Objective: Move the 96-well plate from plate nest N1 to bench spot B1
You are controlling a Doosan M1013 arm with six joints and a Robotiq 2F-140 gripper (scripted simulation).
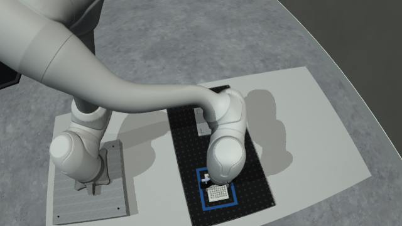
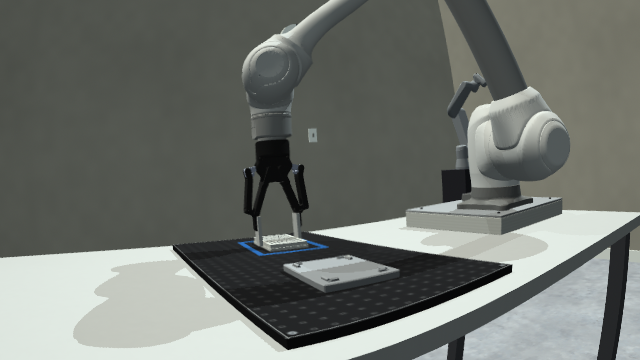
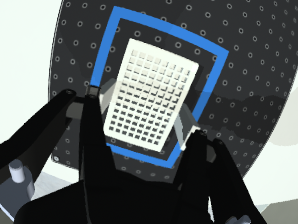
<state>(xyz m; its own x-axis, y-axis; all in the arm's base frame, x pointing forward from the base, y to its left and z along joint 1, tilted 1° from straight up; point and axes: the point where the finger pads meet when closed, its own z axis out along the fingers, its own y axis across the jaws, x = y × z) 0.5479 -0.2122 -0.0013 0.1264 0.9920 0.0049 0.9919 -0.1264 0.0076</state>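
Now: hand 20 mm above the white 96-well plate. From my hand the other things lie so: grey plate nest N1: 330 mm to the left, 60 mm ahead, 20 mm below.
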